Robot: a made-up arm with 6 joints.
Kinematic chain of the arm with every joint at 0, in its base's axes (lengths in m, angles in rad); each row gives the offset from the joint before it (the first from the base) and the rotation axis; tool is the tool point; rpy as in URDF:
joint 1: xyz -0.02 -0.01 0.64 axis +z
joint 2: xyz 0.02 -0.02 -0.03 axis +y
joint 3: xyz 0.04 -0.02 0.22 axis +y
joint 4: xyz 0.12 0 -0.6 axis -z
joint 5: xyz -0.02 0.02 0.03 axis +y
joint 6: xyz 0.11 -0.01 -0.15 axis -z
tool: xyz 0.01 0 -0.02 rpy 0.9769 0.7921 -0.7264
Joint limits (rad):
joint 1: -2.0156..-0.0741
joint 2: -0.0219..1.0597
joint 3: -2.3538..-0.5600
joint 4: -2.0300..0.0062
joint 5: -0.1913..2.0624
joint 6: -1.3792..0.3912
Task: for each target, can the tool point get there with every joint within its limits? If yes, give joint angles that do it. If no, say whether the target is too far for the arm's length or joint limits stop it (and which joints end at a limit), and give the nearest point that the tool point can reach.
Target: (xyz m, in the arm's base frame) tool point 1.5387 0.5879 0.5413
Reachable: no: too far | nearest point 0.9392 0.0076 0.6027 | short by 0.837 m
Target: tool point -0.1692 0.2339 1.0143
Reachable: no: joint limits stop it (at a limit: joint 1, joint 2, joint 3, joint 4, joint 5, joint 6) | nearest point -0.3812 -0.1904 1.3942 | short by 0.608 m
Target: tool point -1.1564 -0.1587 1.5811
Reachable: no: too far | nearest point -0.4553 -0.3327 1.3483 | short by 0.759 m
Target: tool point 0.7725 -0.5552 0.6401
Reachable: yes | joints -0.5751 0.6614 -1.9448 -0.1781 0.5676 -0.6312
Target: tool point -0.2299 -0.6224 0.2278
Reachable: yes | joints -1.5830 0.4604 -1.0003 -1.6034 1.3595 -0.9594
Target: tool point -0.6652 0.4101 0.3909
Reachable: no: joint limits stop it (at a limit: joint 1, joint 2, joint 3, joint 5) | nearest point -0.2396 0.1152 0.1412 | short by 0.575 m
